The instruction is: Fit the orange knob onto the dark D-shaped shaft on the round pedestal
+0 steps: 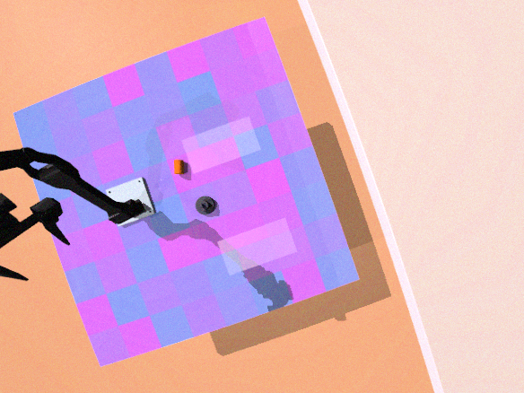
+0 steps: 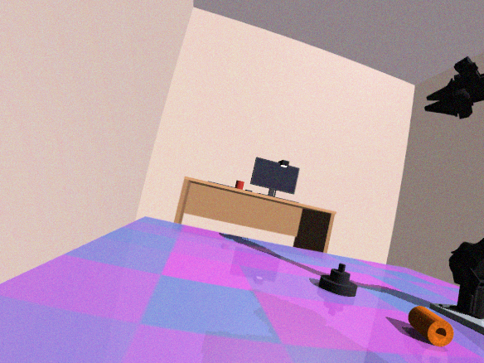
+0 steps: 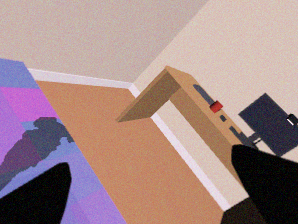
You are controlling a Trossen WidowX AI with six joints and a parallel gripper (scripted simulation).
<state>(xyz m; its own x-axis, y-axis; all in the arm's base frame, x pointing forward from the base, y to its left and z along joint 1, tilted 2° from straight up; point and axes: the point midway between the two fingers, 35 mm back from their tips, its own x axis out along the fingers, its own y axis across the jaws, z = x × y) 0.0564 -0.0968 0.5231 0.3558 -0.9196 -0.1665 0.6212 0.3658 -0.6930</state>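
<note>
Right now my gripper tip is 510 mm above the orange knob, 200 mm to the right of it and 180 mm short of it. The rest, counted from my gripper tip: round pedestal: 500 mm below, 190 mm ahead, 10 mm to the right.
</note>
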